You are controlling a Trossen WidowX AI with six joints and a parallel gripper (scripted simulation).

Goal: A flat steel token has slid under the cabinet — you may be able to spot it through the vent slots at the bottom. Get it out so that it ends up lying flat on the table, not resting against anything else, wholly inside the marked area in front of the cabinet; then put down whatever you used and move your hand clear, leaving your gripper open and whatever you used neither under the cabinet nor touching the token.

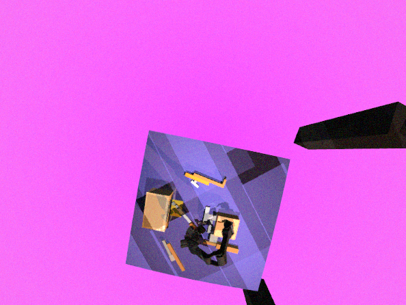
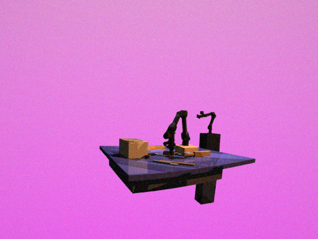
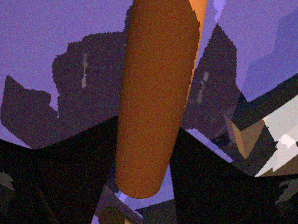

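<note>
Right now the grey bar is 3 cm behind my gripper tip, 15 cm to the right of it and 2 cm below it. From my gripper tip the other things lie so: orange stick (7 cm ahead, 34 cm to the left, 2 cm below); small white piece (17 cm ahead, 37 cm to the right, 1 cm below); orange block (24 cm behind, 6 cm to the left).
</note>
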